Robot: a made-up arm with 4 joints.
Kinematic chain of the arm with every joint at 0, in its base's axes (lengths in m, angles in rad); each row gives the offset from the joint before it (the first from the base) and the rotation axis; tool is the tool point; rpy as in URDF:
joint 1: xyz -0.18 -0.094 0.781 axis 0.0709 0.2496 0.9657
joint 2: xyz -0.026 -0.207 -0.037 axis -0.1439 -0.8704 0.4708
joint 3: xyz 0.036 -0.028 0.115 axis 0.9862 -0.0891 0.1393
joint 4: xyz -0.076 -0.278 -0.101 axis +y
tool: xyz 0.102 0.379 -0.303 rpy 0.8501 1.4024 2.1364
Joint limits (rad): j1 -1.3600..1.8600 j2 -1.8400..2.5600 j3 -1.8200..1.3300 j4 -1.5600..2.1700
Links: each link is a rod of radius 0.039 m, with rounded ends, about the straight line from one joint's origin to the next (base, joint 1, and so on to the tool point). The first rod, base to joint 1, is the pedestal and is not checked.
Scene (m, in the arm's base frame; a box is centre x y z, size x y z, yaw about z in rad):
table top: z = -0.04
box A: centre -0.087 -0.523 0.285 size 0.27 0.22 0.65 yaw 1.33
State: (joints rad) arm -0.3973 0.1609 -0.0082 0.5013
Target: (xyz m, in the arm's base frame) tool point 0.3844 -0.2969 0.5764
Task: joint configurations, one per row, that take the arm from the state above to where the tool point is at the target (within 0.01 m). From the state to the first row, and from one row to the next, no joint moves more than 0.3 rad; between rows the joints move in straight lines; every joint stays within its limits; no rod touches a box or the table.
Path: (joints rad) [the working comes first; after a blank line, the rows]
Joints at the target: 1.2768 0.6383 -1.4683 0.2734
Straight joint move there: touches box A.

1: -0.3916 0.2757 -0.2670 0.5452
2: -0.3858 0.3905 -0.5259 0.5891
3: -0.3801 0.5054 -0.7847 0.6330
4: -0.3743 0.6202 -1.0435 0.6769
5: -0.3686 0.7350 -1.3023 0.7208
6: -0.3629 0.8498 -1.5612 0.7648
7: -0.3571 0.9647 -1.8200 0.8087
8: -0.0848 0.9103 -1.7614 0.7195
9: 0.1875 0.8559 -1.7028 0.6303
10: 0.4598 0.8015 -1.6441 0.5410
11: 0.7321 0.7471 -1.5855 0.4518
12: 1.0045 0.6927 -1.5269 0.3626
13: 1.2768 0.6383 -1.4683 0.2734

